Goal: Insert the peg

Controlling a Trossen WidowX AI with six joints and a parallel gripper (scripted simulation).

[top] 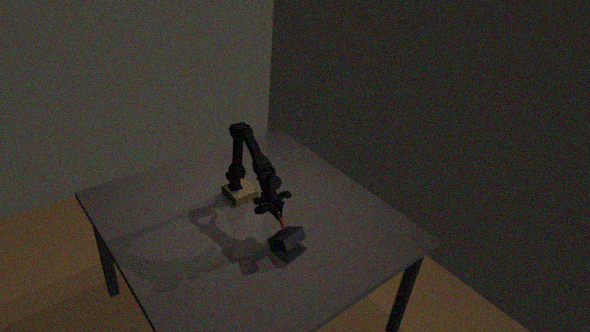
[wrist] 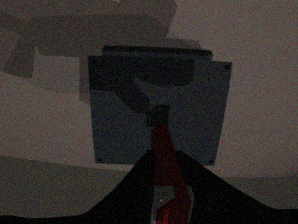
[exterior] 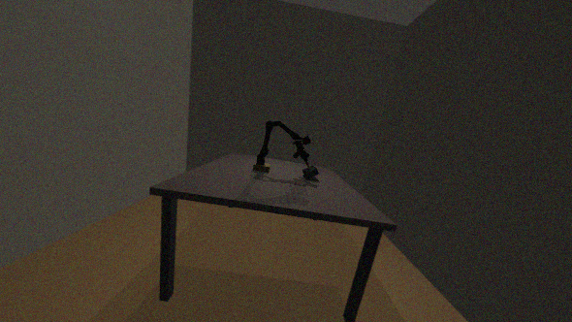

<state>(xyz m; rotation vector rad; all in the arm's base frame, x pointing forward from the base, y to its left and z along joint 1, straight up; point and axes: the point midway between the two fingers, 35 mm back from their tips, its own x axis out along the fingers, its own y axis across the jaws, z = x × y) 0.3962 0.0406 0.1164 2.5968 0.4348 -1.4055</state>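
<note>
The sloped panel lies 5 cm ahead of my gripper tip, 2 cm to the left of it and 8 cm below it. Round my gripper tip: red peg (1 cm behind, 2 cm above).
</note>
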